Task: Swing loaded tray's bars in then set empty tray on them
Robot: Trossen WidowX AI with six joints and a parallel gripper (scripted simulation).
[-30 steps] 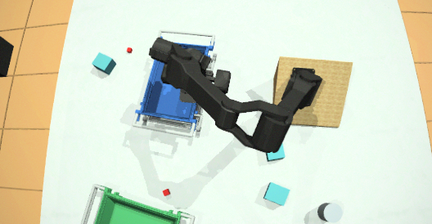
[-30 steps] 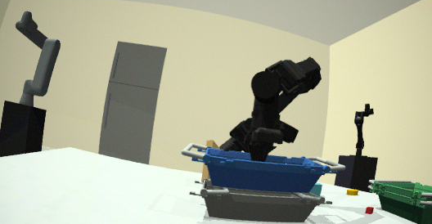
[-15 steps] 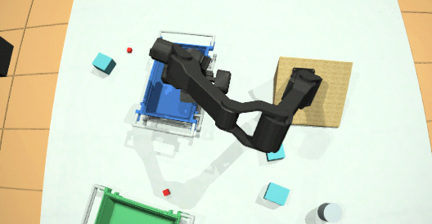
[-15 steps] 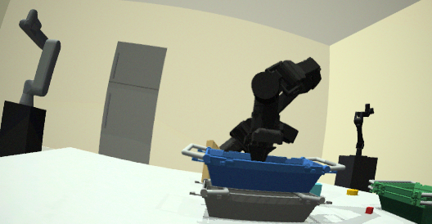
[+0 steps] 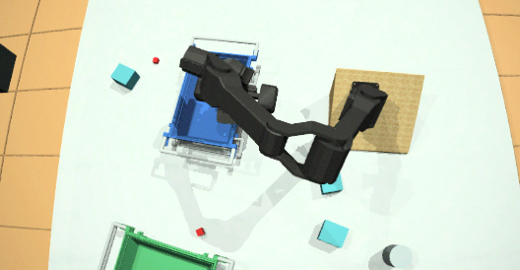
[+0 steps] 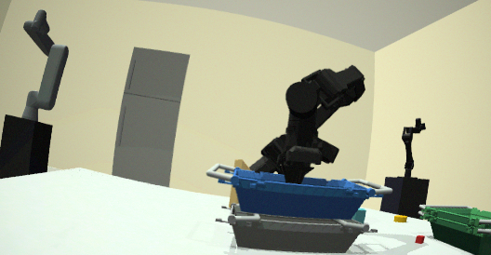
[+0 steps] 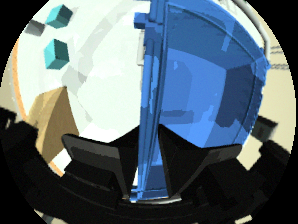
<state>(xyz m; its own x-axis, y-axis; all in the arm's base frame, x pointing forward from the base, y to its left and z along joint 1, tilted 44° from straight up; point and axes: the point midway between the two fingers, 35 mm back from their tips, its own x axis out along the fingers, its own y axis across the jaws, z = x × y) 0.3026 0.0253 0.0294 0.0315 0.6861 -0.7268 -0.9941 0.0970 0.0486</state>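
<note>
Now: the blue tray 7 cm ahead of my gripper tip, 1 cm to the right of it and 3 cm above it. Round my gripper tip: grey cylinder: 41 cm behind, 34 cm to the left, 5 cm below.
</note>
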